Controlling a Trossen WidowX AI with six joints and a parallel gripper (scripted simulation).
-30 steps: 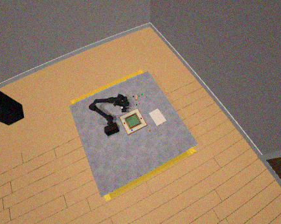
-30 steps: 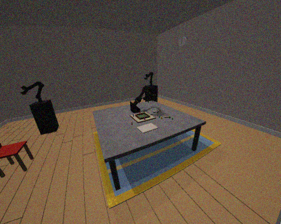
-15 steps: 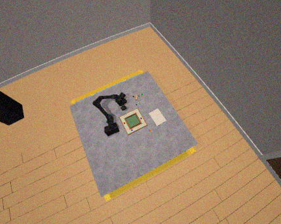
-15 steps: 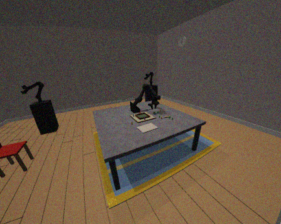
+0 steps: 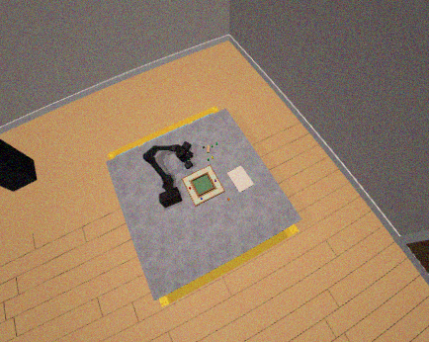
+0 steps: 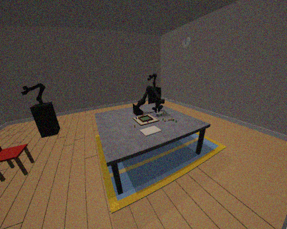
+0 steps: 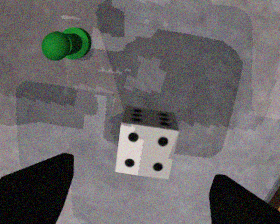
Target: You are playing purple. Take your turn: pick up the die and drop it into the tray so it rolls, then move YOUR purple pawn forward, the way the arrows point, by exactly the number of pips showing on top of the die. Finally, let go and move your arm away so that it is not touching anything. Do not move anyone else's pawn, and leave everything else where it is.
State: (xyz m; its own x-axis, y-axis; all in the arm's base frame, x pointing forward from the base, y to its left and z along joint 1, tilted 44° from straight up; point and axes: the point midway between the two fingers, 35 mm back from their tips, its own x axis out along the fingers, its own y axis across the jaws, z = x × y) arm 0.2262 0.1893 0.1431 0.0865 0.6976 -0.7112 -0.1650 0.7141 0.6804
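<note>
My gripper tip is 3 cm above the white die. The rest, counted from my gripper tip: purple pawn (27 cm to the right, 16 cm ahead, 1 cm below); then green felt tray (24 cm to the right, 5 cm ahead, 3 cm below); then red pawn (22 cm to the right, 7 cm behind, 1 cm below).
</note>
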